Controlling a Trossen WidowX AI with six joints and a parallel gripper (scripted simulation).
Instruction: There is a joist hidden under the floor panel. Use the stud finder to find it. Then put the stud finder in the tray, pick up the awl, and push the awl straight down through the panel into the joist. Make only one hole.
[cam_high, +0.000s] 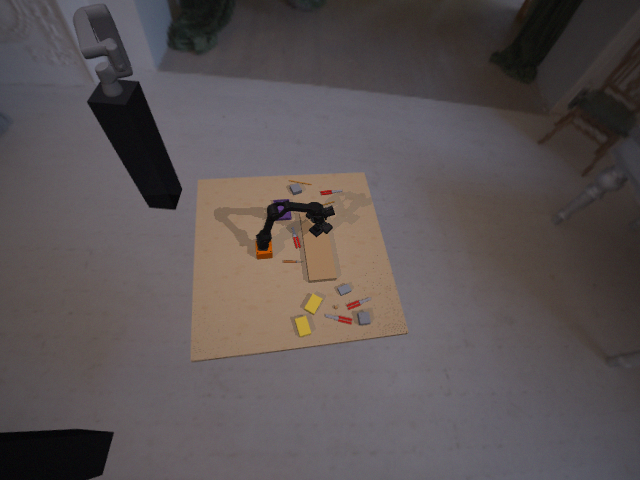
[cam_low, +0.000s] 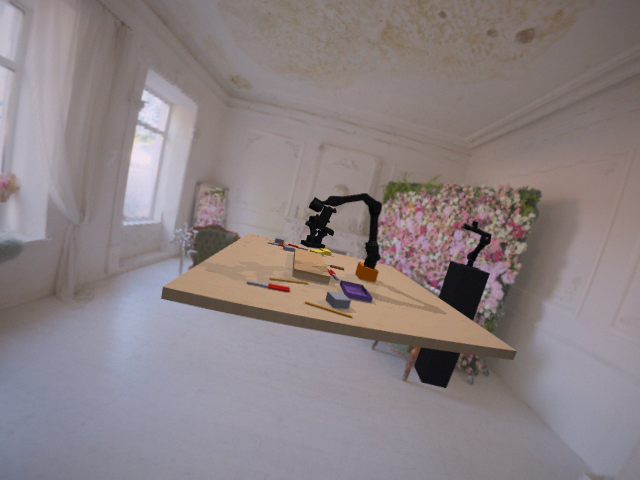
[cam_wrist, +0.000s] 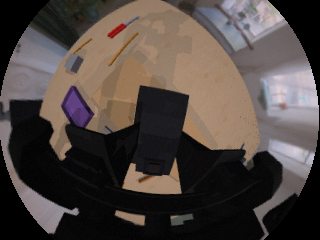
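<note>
The stud finder is 2 cm to the right of my gripper tip, 2 cm behind it and 2 cm above it. Round my gripper tip: purple tray: 27 cm behind, 20 cm to the left, 14 cm below; then awl: 20 cm to the right, 15 cm below, 15 cm behind.
</note>
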